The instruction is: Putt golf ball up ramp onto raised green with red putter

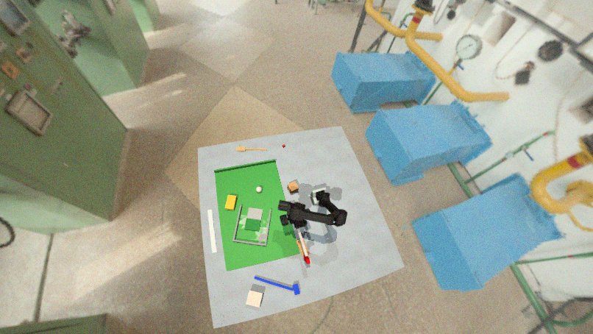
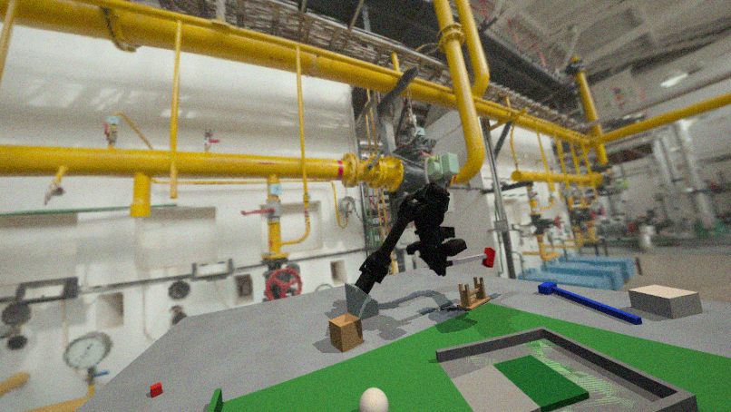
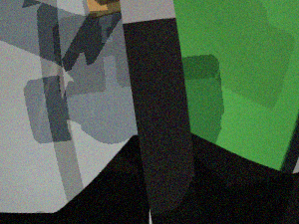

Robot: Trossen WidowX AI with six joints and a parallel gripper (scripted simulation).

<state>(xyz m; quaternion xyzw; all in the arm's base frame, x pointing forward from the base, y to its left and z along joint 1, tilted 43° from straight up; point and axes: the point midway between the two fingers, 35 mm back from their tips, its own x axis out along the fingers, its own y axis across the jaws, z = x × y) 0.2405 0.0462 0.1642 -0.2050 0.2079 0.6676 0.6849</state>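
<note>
The orange cube is 80 mm behind my gripper tip, 280 mm to the right of it and 100 mm below it. From my gripper tip the other things lie so: white golf ball: 160 mm ahead, 330 mm to the right, 100 mm below; stand: 20 mm behind, 150 mm to the left, 90 mm below; blue putter: 200 mm ahead, 320 mm to the left, 110 mm below.
</note>
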